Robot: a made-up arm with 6 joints. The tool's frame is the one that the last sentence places. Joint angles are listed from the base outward.
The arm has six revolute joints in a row. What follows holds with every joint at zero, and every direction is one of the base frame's.
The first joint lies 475 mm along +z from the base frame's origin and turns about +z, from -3.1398 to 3.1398 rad.
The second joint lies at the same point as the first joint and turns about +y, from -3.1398 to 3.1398 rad.
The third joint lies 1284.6 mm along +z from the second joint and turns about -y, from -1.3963 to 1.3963 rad.
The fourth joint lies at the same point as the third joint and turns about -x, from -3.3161 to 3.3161 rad.
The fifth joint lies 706 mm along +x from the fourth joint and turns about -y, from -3.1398 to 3.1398 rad.
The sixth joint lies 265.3 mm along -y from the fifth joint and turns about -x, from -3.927 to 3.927 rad.
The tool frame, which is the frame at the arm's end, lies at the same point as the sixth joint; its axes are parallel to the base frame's.
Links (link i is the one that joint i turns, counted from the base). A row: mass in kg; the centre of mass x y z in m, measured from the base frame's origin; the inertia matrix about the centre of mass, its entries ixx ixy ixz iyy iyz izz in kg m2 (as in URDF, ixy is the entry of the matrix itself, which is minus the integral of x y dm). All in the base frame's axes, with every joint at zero. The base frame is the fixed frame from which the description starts. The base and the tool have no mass.
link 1: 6.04; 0.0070 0.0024 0.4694; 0.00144 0 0 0.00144 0 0.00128
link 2: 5.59; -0.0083 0.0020 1.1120; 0.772 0 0 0.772 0 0.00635
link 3: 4.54; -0.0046 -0.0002 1.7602; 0.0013 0 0 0.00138 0 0.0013
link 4: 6.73; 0.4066 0.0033 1.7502; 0.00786 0 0 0.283 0 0.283
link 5: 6.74; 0.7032 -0.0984 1.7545; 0.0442 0 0 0.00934 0 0.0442
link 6: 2.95; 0.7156 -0.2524 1.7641; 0.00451 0 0 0.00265 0 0.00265
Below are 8 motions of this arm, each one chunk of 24 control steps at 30 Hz.
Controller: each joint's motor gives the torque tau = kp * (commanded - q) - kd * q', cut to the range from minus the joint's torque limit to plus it. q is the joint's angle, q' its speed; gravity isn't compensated. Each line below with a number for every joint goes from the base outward.
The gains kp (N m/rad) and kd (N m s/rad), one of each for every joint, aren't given. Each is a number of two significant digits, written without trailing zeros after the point. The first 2 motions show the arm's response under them.
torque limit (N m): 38 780 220 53 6.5 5.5
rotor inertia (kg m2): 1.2 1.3 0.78 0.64 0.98 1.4
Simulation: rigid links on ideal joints. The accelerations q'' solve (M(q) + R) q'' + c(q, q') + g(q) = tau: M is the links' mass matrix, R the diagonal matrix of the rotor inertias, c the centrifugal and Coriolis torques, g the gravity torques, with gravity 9.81 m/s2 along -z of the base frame. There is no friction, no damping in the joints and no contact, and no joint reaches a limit. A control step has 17 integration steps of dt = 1/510 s. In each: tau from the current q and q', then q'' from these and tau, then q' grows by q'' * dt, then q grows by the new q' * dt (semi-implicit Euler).
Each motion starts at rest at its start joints. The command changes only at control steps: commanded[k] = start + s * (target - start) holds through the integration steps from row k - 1 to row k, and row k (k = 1, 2, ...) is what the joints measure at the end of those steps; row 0 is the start. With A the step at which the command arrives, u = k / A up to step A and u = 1 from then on. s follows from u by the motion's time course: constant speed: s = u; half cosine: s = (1 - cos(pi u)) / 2; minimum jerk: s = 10 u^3 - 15 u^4 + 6 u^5; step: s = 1 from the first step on.
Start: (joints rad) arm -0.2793 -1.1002 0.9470 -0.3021 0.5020 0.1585
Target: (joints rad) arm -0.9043 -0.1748 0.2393 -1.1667 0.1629 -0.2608
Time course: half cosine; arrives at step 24
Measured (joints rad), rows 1 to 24:
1: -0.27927 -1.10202 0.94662 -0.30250 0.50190 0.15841
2: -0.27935 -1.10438 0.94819 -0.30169 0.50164 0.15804
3: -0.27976 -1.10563 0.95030 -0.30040 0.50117 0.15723
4: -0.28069 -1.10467 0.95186 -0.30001 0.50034 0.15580
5: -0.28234 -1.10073 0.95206 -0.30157 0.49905 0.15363
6: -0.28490 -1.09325 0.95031 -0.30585 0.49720 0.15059
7: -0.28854 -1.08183 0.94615 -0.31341 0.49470 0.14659
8: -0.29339 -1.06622 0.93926 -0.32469 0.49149 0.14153
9: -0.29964 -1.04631 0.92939 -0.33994 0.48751 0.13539
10: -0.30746 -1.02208 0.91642 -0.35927 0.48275 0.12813
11: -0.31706 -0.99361 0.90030 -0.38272 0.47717 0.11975
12: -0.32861 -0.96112 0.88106 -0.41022 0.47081 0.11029
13: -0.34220 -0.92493 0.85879 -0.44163 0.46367 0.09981
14: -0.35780 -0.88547 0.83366 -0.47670 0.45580 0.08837
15: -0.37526 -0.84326 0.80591 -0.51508 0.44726 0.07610
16: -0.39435 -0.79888 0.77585 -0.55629 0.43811 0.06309
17: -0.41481 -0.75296 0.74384 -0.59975 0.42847 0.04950
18: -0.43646 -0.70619 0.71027 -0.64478 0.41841 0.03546
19: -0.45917 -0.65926 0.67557 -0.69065 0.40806 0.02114
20: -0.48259 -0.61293 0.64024 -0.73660 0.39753 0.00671
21: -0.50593 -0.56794 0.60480 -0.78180 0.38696 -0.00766
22: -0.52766 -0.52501 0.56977 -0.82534 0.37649 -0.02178
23: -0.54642 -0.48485 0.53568 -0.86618 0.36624 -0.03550
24: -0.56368 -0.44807 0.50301 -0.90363 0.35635 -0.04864
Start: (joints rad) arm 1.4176 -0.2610 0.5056 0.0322 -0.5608 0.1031
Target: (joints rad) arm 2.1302 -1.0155 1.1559 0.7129 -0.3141 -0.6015
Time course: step
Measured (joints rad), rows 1 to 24:
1: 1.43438 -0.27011 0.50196 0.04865 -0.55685 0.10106
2: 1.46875 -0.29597 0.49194 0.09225 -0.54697 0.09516
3: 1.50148 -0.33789 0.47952 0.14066 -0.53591 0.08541
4: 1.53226 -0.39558 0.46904 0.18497 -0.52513 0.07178
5: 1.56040 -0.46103 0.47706 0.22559 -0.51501 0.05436
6: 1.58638 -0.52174 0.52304 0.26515 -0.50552 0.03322
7: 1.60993 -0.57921 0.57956 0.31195 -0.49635 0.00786
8: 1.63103 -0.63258 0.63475 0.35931 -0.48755 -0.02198
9: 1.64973 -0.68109 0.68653 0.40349 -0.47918 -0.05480
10: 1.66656 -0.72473 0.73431 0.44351 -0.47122 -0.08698
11: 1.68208 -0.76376 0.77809 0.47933 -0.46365 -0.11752
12: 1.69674 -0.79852 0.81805 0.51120 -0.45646 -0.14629
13: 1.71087 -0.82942 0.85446 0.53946 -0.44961 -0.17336
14: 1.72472 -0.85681 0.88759 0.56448 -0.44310 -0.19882
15: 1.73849 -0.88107 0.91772 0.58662 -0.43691 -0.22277
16: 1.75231 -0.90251 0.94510 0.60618 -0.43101 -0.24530
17: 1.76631 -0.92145 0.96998 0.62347 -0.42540 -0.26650
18: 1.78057 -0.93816 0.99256 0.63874 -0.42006 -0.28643
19: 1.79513 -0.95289 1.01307 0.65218 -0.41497 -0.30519
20: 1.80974 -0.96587 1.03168 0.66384 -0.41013 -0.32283
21: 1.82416 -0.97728 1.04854 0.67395 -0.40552 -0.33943
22: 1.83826 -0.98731 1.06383 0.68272 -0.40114 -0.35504
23: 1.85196 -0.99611 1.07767 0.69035 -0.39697 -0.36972
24: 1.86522 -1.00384 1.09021 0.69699 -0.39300 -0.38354
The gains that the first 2 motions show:
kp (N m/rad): 850 7800 1200 210 78 120
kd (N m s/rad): 590 2200 440 65 54 68
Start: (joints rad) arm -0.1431 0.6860 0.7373 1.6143 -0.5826 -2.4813
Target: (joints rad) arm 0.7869 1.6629 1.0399 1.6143 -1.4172 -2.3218
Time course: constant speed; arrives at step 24
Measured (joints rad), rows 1 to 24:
1: -0.14264 0.68994 0.73820 1.61372 -0.58362 -2.48114
2: -0.14127 0.69904 0.73860 1.61275 -0.58618 -2.48065
3: -0.13886 0.71239 0.73912 1.61175 -0.59027 -2.47979
4: -0.13545 0.72934 0.74003 1.61082 -0.59582 -2.47857
5: -0.13112 0.74939 0.74149 1.61000 -0.60276 -2.47701
6: -0.12592 0.77211 0.74354 1.60927 -0.61104 -2.47514
7: -0.11992 0.79718 0.74620 1.60864 -0.62058 -2.47297
8: -0.11320 0.82428 0.74949 1.60808 -0.63134 -2.47053
9: -0.10580 0.85317 0.75337 1.60760 -0.64324 -2.46783
10: -0.09779 0.88363 0.75785 1.60718 -0.65623 -2.46489
11: -0.08920 0.91545 0.76288 1.60682 -0.67027 -2.46172
12: -0.08007 0.94847 0.76845 1.60651 -0.68530 -2.45833
13: -0.07044 0.98253 0.77454 1.60626 -0.70128 -2.45475
14: -0.06033 1.01751 0.78111 1.60604 -0.71815 -2.45097
15: -0.04975 1.05329 0.78814 1.60586 -0.73588 -2.44702
16: -0.03873 1.08975 0.79561 1.60571 -0.75443 -2.44290
17: -0.02725 1.12682 0.80350 1.60560 -0.77376 -2.43862
18: -0.01534 1.16440 0.81178 1.60550 -0.79382 -2.43420
19: -0.00297 1.20244 0.82042 1.60543 -0.81460 -2.42963
20: 0.00986 1.24086 0.82942 1.60537 -0.83604 -2.42494
21: 0.02317 1.27962 0.83875 1.60533 -0.85812 -2.42012
22: 0.03696 1.31866 0.84839 1.60530 -0.88081 -2.41519
23: 0.05127 1.35793 0.85832 1.60528 -0.90408 -2.41015
24: 0.06612 1.39741 0.86853 1.60527 -0.92790 -2.40501

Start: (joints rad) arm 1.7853 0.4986 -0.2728 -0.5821 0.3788 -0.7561
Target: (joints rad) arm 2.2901 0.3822 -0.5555 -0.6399 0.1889 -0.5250
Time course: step
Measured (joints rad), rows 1 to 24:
1: 1.78724 0.49179 -0.29145 -0.58180 0.37509 -0.75377
2: 1.79150 0.48229 -0.31839 -0.58909 0.36713 -0.74712
3: 1.79802 0.47358 -0.34408 -0.59798 0.35866 -0.73647
4: 1.80698 0.46582 -0.36760 -0.60626 0.35046 -0.72449
5: 1.81854 0.45893 -0.38895 -0.61358 0.34263 -0.71281
6: 1.83281 0.45280 -0.40828 -0.61998 0.33518 -0.70175
7: 1.84991 0.44736 -0.42576 -0.62554 0.32808 -0.69133
8: 1.86952 0.44254 -0.44152 -0.63055 0.32133 -0.68151
9: 1.88969 0.43827 -0.45565 -0.63543 0.31490 -0.67224
10: 1.90929 0.43447 -0.46842 -0.63993 0.30877 -0.66350
11: 1.92804 0.43108 -0.47999 -0.64392 0.30294 -0.65527
12: 1.94586 0.42806 -0.49048 -0.64741 0.29739 -0.64752
13: 1.96278 0.42536 -0.49998 -0.65044 0.29211 -0.64024
14: 1.97884 0.42295 -0.50860 -0.65306 0.28709 -0.63338
15: 1.99409 0.42080 -0.51642 -0.65533 0.28231 -0.62693
16: 2.00858 0.41888 -0.52350 -0.65729 0.27776 -0.62087
17: 2.02233 0.41716 -0.52992 -0.65897 0.27344 -0.61516
18: 2.03540 0.41563 -0.53573 -0.66042 0.26932 -0.60979
19: 2.04782 0.41426 -0.54100 -0.66166 0.26541 -0.60474
20: 2.05962 0.41304 -0.54578 -0.66272 0.26168 -0.59999
21: 2.07084 0.41195 -0.55011 -0.66362 0.25813 -0.59552
22: 2.08150 0.41097 -0.55403 -0.66439 0.25476 -0.59132
23: 2.09164 0.41010 -0.55758 -0.66504 0.25155 -0.58736
24: 2.10128 0.40933 -0.56080 -0.66558 0.24850 -0.58364

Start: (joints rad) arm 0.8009 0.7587 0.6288 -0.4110 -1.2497 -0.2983
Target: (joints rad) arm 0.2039 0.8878 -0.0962 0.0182 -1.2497 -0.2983
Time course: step
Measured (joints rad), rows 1 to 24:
1: 0.80118 0.76532 0.60974 -0.37116 -1.24969 -0.29822
2: 0.80068 0.77705 0.55550 -0.32123 -1.24953 -0.29821
3: 0.79886 0.79265 0.49497 -0.28661 -1.24942 -0.29823
4: 0.79595 0.80891 0.43619 -0.26091 -1.24934 -0.29828
5: 0.79203 0.82416 0.38133 -0.23996 -1.24927 -0.29836
6: 0.78711 0.83780 0.33109 -0.22174 -1.24921 -0.29844
7: 0.78116 0.84975 0.28552 -0.20531 -1.24916 -0.29851
8: 0.77416 0.86009 0.24435 -0.19021 -1.24910 -0.29859
9: 0.76606 0.86901 0.20725 -0.17622 -1.24905 -0.29865
10: 0.75685 0.87669 0.17384 -0.16322 -1.24900 -0.29871
11: 0.74649 0.88330 0.14377 -0.15113 -1.24895 -0.29877
12: 0.73497 0.88899 0.11669 -0.13990 -1.24891 -0.29882
13: 0.72228 0.89390 0.09233 -0.12948 -1.24886 -0.29887
14: 0.70839 0.89813 0.07039 -0.11981 -1.24882 -0.29892
15: 0.69329 0.90178 0.05065 -0.11084 -1.24878 -0.29897
16: 0.67699 0.90493 0.03289 -0.10254 -1.24874 -0.29901
17: 0.65947 0.90766 0.01691 -0.09486 -1.24870 -0.29906
18: 0.64073 0.91002 0.00253 -0.08775 -1.24866 -0.29910
19: 0.62106 0.91206 -0.01043 -0.08116 -1.24862 -0.29914
20: 0.60115 0.91382 -0.02213 -0.07508 -1.24859 -0.29920
21: 0.58151 0.91534 -0.03271 -0.06951 -1.24856 -0.29925
22: 0.56241 0.91665 -0.04228 -0.06442 -1.24853 -0.29931
23: 0.54402 0.91777 -0.05094 -0.05978 -1.24851 -0.29937
24: 0.52642 0.91874 -0.05878 -0.05556 -1.24849 -0.29942

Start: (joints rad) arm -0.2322 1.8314 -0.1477 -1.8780 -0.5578 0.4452
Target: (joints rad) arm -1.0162 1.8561 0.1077 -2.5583 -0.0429 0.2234
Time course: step
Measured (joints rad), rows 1 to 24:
1: -0.23409 1.83604 -0.13193 -1.90900 -0.55392 0.44283
2: -0.23869 1.84213 -0.10867 -1.97406 -0.54232 0.43595
3: -0.24469 1.84752 -0.08613 -2.03777 -0.52314 0.42522
4: -0.25192 1.85223 -0.06545 -2.09541 -0.50061 0.41360
5: -0.26039 1.85638 -0.04667 -2.14705 -0.47842 0.40238
6: -0.27012 1.86004 -0.02966 -2.19322 -0.45719 0.39177
7: -0.28112 1.86327 -0.01427 -2.23448 -0.43697 0.38178
8: -0.29341 1.86613 -0.00036 -2.27133 -0.41773 0.37239
9: -0.30699 1.86865 0.01223 -2.30424 -0.39942 0.36356
10: -0.32189 1.87088 0.02362 -2.33362 -0.38200 0.35525
11: -0.33811 1.87285 0.03392 -2.35985 -0.36542 0.34744
12: -0.35566 1.87459 0.04324 -2.38325 -0.34964 0.34009
13: -0.37453 1.87613 0.05167 -2.40414 -0.33463 0.33318
14: -0.39474 1.87748 0.05931 -2.42278 -0.32035 0.32668
15: -0.41629 1.87868 0.06624 -2.43942 -0.30676 0.32057
16: -0.43919 1.87973 0.07252 -2.45428 -0.29382 0.31482
17: -0.46342 1.88064 0.07823 -2.46754 -0.28151 0.30942
18: -0.48861 1.88144 0.08344 -2.47924 -0.26980 0.30433
19: -0.51376 1.88213 0.08821 -2.48947 -0.25866 0.29954
20: -0.53830 1.88274 0.09253 -2.49847 -0.24806 0.29503
21: -0.56197 1.88329 0.09642 -2.50641 -0.23798 0.29079
22: -0.58464 1.88378 0.09991 -2.51344 -0.22838 0.28679
23: -0.60629 1.88424 0.10303 -2.51966 -0.21925 0.28304
24: -0.62691 1.88465 0.10581 -2.52518 -0.21055 0.27950

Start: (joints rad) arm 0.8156 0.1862 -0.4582 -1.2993 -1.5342 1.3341
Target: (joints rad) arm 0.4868 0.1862 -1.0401 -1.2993 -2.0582 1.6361
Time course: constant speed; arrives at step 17
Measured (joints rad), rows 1 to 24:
1: 0.81502 0.18743 -0.46317 -1.29974 -1.53499 1.33466
2: 0.81357 0.18909 -0.47229 -1.30080 -1.53706 1.33616
3: 0.81128 0.19060 -0.48382 -1.30191 -1.54050 1.33862
4: 0.80816 0.19194 -0.49736 -1.30291 -1.54525 1.34198
5: 0.80425 0.19313 -0.51270 -1.30379 -1.55126 1.34620
6: 0.79959 0.19417 -0.52966 -1.30453 -1.55847 1.35121
7: 0.79422 0.19508 -0.54809 -1.30516 -1.56683 1.35699
8: 0.78815 0.19587 -0.56785 -1.30568 -1.57627 1.36347
9: 0.78144 0.19656 -0.58880 -1.30611 -1.58674 1.37062
10: 0.77410 0.19715 -0.61083 -1.30644 -1.59821 1.37839
11: 0.76617 0.19765 -0.63383 -1.30669 -1.61061 1.38675
12: 0.75769 0.19807 -0.65771 -1.30686 -1.62391 1.39567
13: 0.74866 0.19842 -0.68239 -1.30697 -1.63806 1.40512
14: 0.73913 0.19870 -0.70777 -1.30701 -1.65302 1.41505
15: 0.72912 0.19892 -0.73380 -1.30700 -1.66875 1.42544
16: 0.71865 0.19909 -0.76041 -1.30694 -1.68523 1.43627
17: 0.70775 0.19920 -0.78753 -1.30682 -1.70240 1.44750
18: 0.69711 0.19915 -0.81323 -1.30670 -1.71939 1.45858
19: 0.68699 0.19903 -0.83661 -1.30661 -1.73567 1.46911
20: 0.67737 0.19888 -0.85774 -1.30652 -1.75118 1.47903
21: 0.66823 0.19872 -0.87683 -1.30644 -1.76596 1.48836
22: 0.65954 0.19855 -0.89407 -1.30636 -1.78003 1.49714
23: 0.65128 0.19838 -0.90963 -1.30627 -1.79343 1.50540
24: 0.64342 0.19821 -0.92369 -1.30619 -1.80618 1.51316

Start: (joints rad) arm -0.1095 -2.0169 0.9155 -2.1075 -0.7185 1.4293
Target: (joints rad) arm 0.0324 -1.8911 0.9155 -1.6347 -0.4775 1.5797
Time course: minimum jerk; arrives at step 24
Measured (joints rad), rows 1 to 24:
1: -0.10948 -2.01893 0.91733 -2.10803 -0.71848 1.42929
2: -0.10942 -2.02270 0.92196 -2.11015 -0.71842 1.42927
3: -0.10934 -2.02684 0.92768 -2.11283 -0.71826 1.42928
4: -0.10925 -2.03071 0.93363 -2.11505 -0.71791 1.42941
5: -0.10912 -2.03397 0.93945 -2.11610 -0.71728 1.42973
6: -0.10892 -2.03646 0.94497 -2.11548 -0.71629 1.43032
7: -0.10859 -2.03805 0.95013 -2.11280 -0.71483 1.43127
8: -0.10808 -2.03870 0.95490 -2.10775 -0.71281 1.43262
9: -0.10733 -2.03838 0.95930 -2.10015 -0.71018 1.43443
10: -0.10630 -2.03708 0.96330 -2.08987 -0.70689 1.43673
11: -0.10493 -2.03483 0.96691 -2.07692 -0.70290 1.43955
12: -0.10320 -2.03170 0.97014 -2.06140 -0.69821 1.44288
13: -0.10107 -2.02775 0.97298 -2.04348 -0.69286 1.44670
14: -0.09854 -2.02309 0.97544 -2.02346 -0.68687 1.45098
15: -0.09560 -2.01785 0.97753 -2.00168 -0.68033 1.45565
16: -0.09227 -2.01215 0.97926 -1.97858 -0.67332 1.46066
17: -0.08858 -2.00617 0.98065 -1.95463 -0.66594 1.46592
18: -0.08456 -2.00004 0.98172 -1.93032 -0.65831 1.47135
19: -0.08026 -1.99392 0.98251 -1.90616 -0.65055 1.47685
20: -0.07574 -1.98797 0.98305 -1.88263 -0.64277 1.48233
21: -0.07105 -1.98232 0.98338 -1.86015 -0.63510 1.48771
22: -0.06628 -1.97706 0.98355 -1.83909 -0.62763 1.49291
23: -0.06147 -1.97228 0.98361 -1.81968 -0.62043 1.49788
24: -0.05670 -1.96801 0.98362 -1.80202 -0.61356 1.50258

